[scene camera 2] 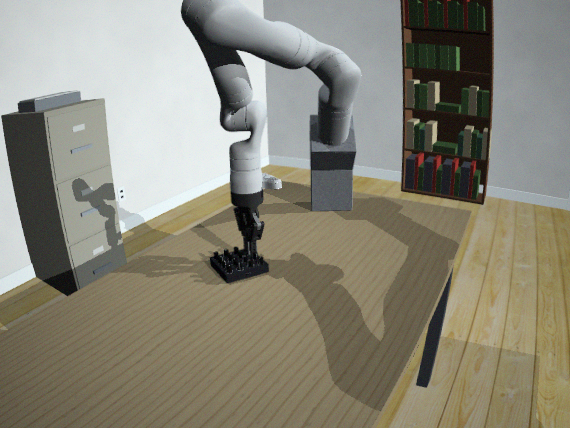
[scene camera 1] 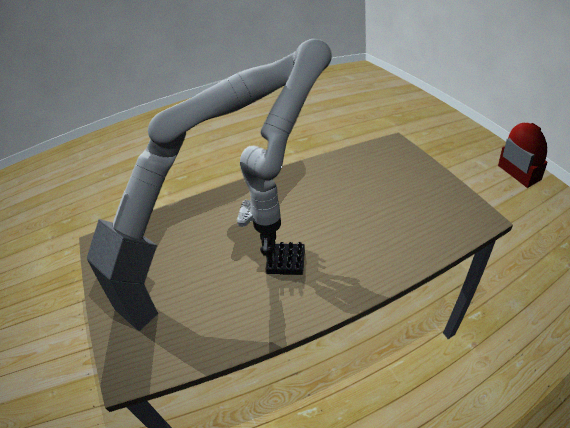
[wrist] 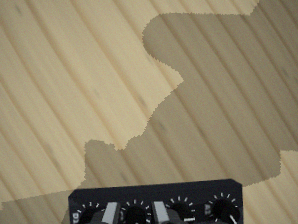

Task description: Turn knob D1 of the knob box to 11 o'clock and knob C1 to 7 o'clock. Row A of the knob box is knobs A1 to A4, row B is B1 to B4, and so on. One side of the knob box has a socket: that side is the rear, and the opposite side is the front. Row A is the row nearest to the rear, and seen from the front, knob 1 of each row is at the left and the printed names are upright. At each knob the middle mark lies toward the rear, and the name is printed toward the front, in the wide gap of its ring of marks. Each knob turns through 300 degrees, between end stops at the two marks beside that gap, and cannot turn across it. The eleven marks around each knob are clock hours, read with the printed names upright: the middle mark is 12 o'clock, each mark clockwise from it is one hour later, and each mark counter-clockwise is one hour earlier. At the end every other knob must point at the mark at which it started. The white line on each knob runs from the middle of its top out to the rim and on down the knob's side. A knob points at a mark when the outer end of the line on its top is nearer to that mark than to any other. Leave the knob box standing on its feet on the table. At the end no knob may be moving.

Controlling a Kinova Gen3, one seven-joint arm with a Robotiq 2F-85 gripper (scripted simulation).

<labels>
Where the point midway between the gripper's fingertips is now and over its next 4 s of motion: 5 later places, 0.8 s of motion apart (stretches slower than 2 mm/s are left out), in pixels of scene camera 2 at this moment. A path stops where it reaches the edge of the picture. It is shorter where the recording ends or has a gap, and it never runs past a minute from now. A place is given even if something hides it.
The gripper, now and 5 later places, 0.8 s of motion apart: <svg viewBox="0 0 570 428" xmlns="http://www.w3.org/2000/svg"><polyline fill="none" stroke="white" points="250,252 251,248 249,237 250,237 250,235 251,233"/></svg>
</labels>
